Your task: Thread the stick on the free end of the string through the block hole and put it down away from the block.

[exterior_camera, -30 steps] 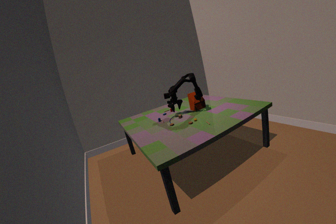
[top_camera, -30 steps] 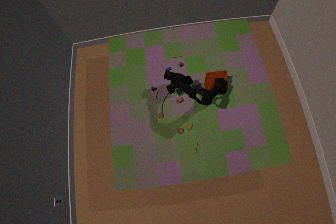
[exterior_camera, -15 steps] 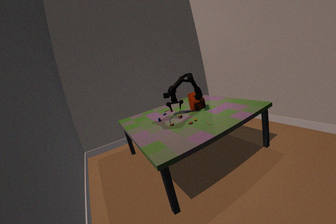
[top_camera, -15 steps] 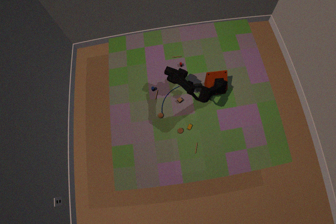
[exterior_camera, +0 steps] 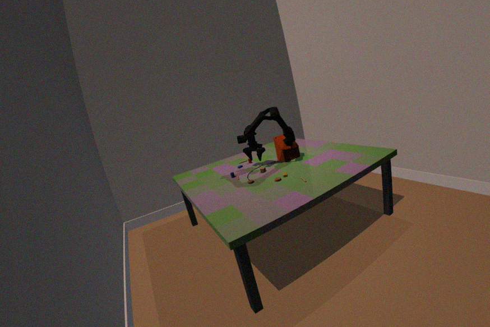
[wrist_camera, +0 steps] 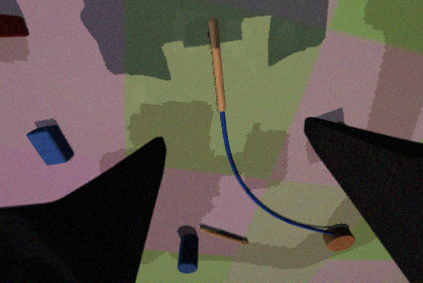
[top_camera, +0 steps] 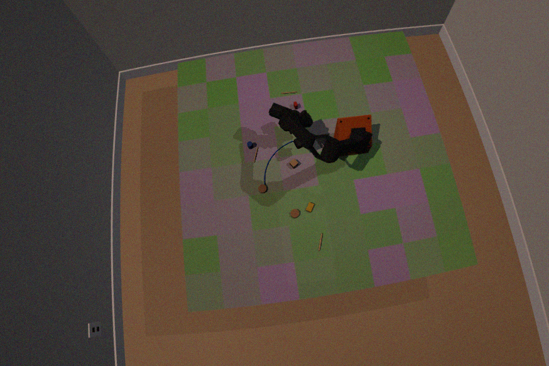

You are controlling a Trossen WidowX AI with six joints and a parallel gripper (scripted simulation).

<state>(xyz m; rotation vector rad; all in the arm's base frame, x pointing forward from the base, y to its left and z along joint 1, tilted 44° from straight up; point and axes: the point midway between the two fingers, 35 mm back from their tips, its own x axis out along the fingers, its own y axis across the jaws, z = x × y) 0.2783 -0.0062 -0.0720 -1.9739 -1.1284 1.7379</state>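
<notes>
The thin wooden stick is 6 cm below my gripper tip, 1 cm to the right of it and 1 cm behind it. Round my gripper tip: red block (18 cm to the right, 4 cm below, 2 cm behind); blue block (16 cm to the right, 8 cm ahead, 5 cm below); wooden block (12 cm to the left, 5 cm below, 1 cm ahead).
</notes>
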